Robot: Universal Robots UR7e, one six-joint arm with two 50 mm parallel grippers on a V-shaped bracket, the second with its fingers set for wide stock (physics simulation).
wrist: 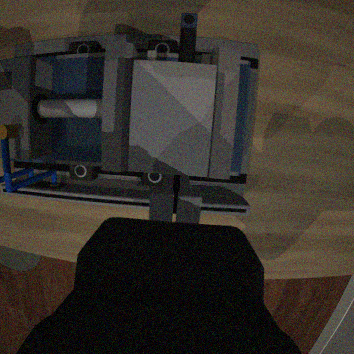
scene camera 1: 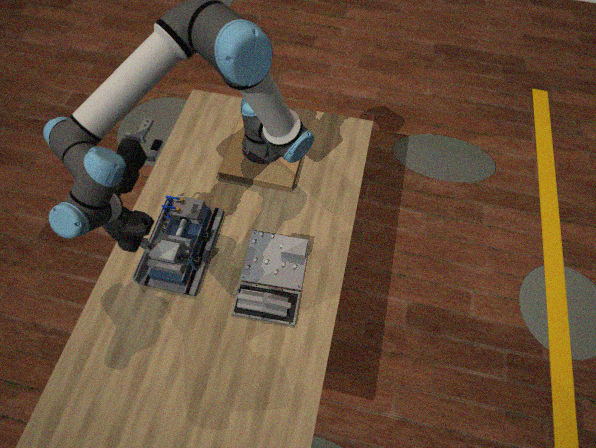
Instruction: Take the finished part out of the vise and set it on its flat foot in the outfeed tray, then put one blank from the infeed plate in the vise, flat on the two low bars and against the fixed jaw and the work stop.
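Places are measured from the arm's base along level axes (x ahead, y right, z down), in millimetres.
Pixels of known places: hand, its tool point: (wrist: pixel 175 189) (scene camera 1: pixel 148 248); arm's base, origin of its link: (scene camera 1: pixel 263 147).
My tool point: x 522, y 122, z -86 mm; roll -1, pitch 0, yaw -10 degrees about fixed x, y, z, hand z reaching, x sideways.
Observation:
For each thing: its top centre in the pictures, then the offset to it from my tool point. "spot": a spot on its surface instead.
- grey block, centre of its top: (wrist: pixel 170 117) (scene camera 1: pixel 164 249) dz -2, dx -15, dy -47 mm
- vise, centre of its top: (wrist: pixel 90 112) (scene camera 1: pixel 174 233) dz +16, dx -77, dy -38 mm
- work stop, centre of its top: (wrist: pixel 186 48) dz +19, dx -17, dy -101 mm
- long grey ridged part, centre of its top: (scene camera 1: pixel 276 300) dz +42, dx -10, dy -399 mm
- outfeed tray, a spot on its surface: (scene camera 1: pixel 265 320) spot: dz +105, dx +41, dy -384 mm
- blank, centre of its top: (scene camera 1: pixel 294 245) dz +71, dx -198, dy -377 mm
- infeed plate, centre of its top: (scene camera 1: pixel 275 259) dz +107, dx -148, dy -334 mm
A grey block (scene camera 1: pixel 167 251) (wrist: pixel 172 115) with a pale, faceted-looking top sits between the jaws of the vise (scene camera 1: pixel 197 209) (wrist: pixel 110 100). The fixed jaw (wrist: pixel 227 115) is close at its right in the wrist view; exact contact and seating on the low bars are hidden. The work stop (wrist: pixel 188 35) stands at its far side. My gripper (scene camera 1: pixel 145 244) (wrist: pixel 176 192) is shut, its fingertips together at the block's near side, not around it. A long grey ridged part (scene camera 1: pixel 262 301) lies in the outfeed tray (scene camera 1: pixel 265 320). One blank (scene camera 1: pixel 296 250) stands on the infeed plate (scene camera 1: pixel 254 276).
The second gripper (scene camera 1: pixel 151 137) hangs beyond the table's left edge, its fingers apart. Blue and orange fittings (scene camera 1: pixel 172 204) (wrist: pixel 10 165) rise at the vise's screw end. The arm's base stands on a wooden block (scene camera 1: pixel 257 175) behind. Small pins stand on the infeed plate.

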